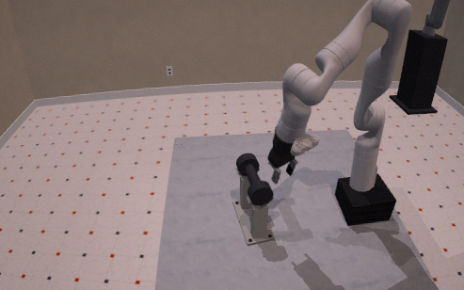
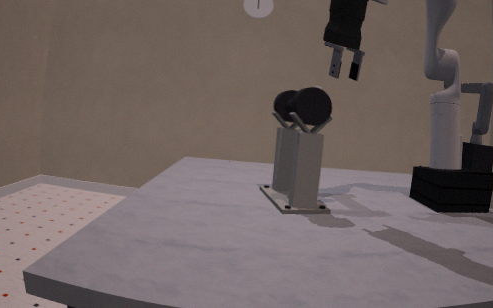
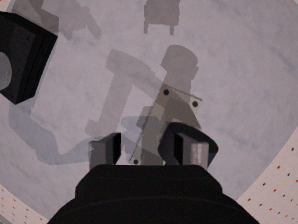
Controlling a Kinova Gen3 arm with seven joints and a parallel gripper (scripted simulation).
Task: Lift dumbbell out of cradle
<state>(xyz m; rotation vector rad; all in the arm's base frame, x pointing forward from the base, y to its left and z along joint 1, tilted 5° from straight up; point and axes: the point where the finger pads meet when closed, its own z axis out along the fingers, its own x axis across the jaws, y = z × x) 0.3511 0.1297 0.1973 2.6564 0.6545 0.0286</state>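
My hand is 90 mm to the left of the black dumbbell, 80 mm above it and 70 mm short of it. Round my hand: grey cradle (200 mm below, 90 mm to the right, 70 mm ahead).
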